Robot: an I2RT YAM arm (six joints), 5 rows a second.
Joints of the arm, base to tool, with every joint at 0 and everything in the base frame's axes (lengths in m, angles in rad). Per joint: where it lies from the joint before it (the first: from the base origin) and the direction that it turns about. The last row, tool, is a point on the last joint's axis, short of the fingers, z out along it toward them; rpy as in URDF.
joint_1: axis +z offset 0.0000 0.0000 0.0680
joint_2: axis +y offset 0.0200 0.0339 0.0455
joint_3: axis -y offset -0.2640 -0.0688 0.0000
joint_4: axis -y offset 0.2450 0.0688 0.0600
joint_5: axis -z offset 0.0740 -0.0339 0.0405
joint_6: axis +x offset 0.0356 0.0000 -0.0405
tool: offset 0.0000 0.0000 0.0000 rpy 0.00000 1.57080 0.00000
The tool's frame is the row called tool.
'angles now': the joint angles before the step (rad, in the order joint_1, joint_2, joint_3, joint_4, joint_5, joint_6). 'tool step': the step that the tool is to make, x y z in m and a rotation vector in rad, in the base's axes. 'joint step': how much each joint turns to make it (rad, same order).
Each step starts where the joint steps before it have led.
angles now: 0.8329 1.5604 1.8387 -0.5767 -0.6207 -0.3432
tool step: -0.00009 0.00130 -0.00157 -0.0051 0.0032 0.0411
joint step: -0.0005 0.0077 0.0065 -0.0148 -0.0394 -0.0169
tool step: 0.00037 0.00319 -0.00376 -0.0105 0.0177 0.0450
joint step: 0.0021 0.0135 0.0065 -0.0193 -0.0426 -0.0104
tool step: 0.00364 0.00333 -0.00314 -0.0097 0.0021 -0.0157
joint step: 0.0000 0.0138 0.0039 0.0018 0.0164 0.0008
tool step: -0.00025 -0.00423 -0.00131 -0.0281 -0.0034 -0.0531
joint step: -0.0033 -0.0121 -0.0075 -0.0250 0.0541 -0.0032
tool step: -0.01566 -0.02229 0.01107 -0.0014 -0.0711 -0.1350
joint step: 0.0033 -0.0993 -0.0599 0.0053 0.1482 -0.0040
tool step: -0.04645 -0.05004 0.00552 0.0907 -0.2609 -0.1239
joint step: 0.0270 -0.2868 -0.2753 0.1887 0.1769 -0.1066
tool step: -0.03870 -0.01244 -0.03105 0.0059 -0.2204 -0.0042
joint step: 0.1232 -0.1910 -0.2770 0.1849 0.1396 -0.1668
